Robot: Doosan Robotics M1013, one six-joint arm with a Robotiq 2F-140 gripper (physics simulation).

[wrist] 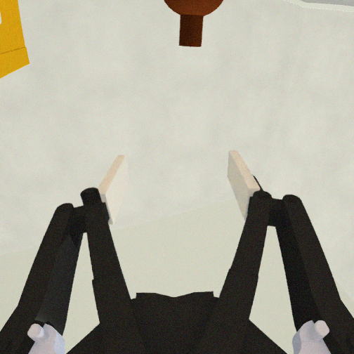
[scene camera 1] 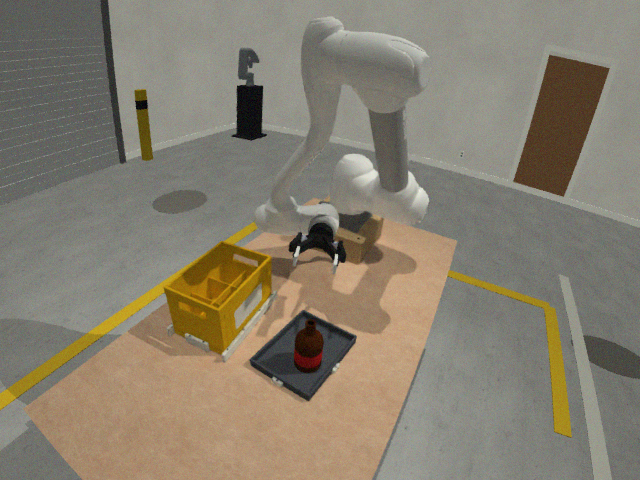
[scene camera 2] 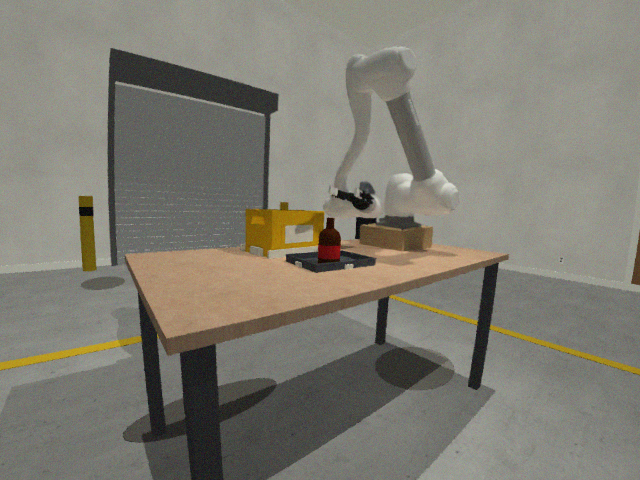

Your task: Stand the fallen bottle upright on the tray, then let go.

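A brown bottle with a red label stands upright on the dark tray, within its rim. In the wrist view the neck and shoulder of the bottle show at the top edge, beyond the fingertips; its body is cut off there. My gripper is open and empty. It is above the table, apart from the bottle, on the robot-base side of the tray and higher than the tray.
A yellow crate with compartments stands beside the tray, in white corner brackets. The arm's wooden base block is at the far end of the table.
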